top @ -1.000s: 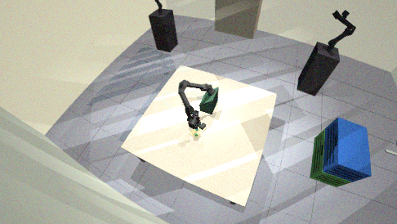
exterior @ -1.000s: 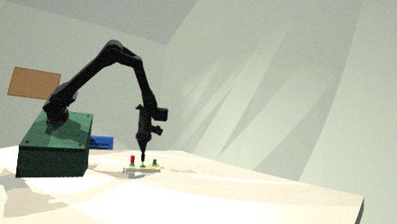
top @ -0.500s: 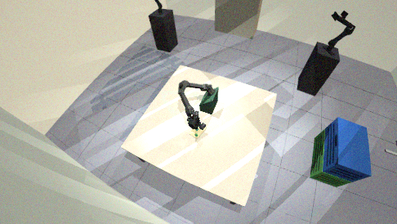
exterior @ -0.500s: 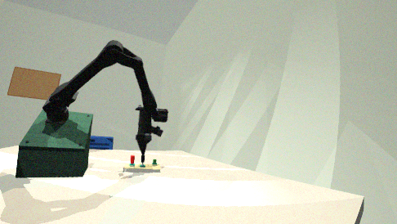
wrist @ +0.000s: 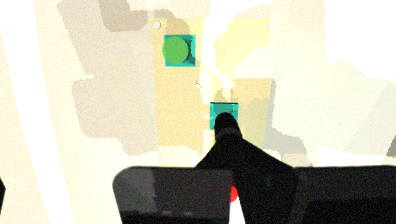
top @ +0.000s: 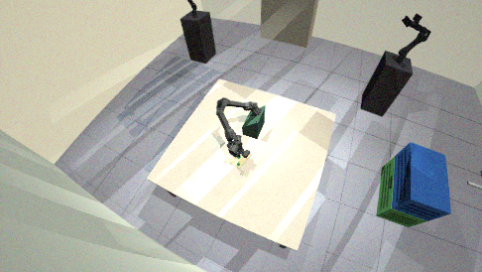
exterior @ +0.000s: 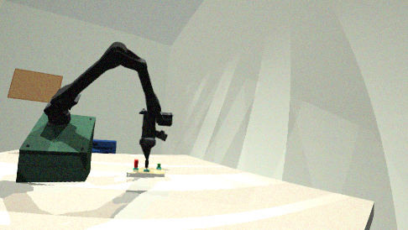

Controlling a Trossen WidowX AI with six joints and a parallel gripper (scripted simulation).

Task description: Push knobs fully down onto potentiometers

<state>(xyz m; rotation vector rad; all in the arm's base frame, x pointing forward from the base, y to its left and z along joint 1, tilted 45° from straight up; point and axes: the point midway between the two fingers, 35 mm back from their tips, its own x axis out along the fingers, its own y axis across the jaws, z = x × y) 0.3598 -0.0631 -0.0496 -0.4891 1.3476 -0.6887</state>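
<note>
My gripper tip is 2 cm above the black knob. Round my gripper tip: red knob (4 cm behind, 2 cm below, 1 cm to the left).
</note>
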